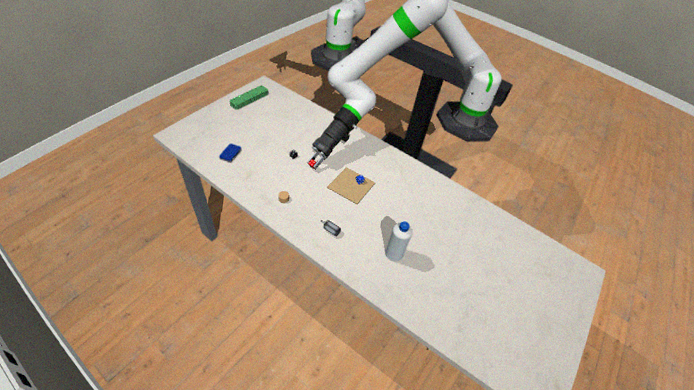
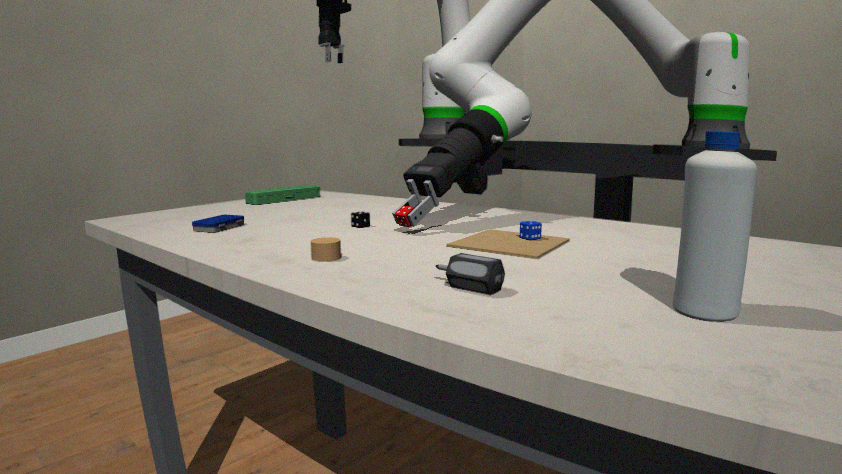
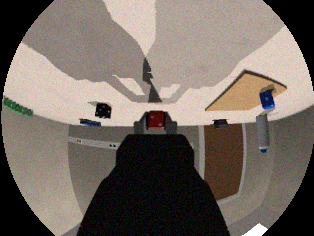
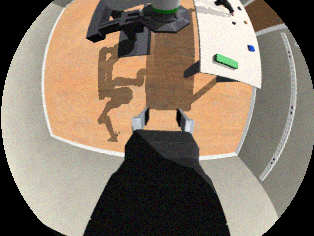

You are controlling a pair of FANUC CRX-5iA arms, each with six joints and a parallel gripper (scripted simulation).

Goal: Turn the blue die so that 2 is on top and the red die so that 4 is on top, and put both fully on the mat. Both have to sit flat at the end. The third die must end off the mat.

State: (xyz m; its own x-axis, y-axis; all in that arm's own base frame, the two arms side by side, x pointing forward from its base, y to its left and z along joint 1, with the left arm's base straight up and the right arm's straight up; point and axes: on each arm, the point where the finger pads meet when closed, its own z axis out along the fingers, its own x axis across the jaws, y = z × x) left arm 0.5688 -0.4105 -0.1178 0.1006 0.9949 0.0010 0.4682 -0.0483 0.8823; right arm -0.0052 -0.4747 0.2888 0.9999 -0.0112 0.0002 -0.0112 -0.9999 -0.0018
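Note:
Now: left hand 1 cm short of the black die, 11 cm to the left of it and 2 cm above it. Round my left hand: tan mat: 3 cm behind, 17 cm to the left, 3 cm below; then red die: 1 cm ahead; then blue die: 6 cm behind, 19 cm to the left, 2 cm below.

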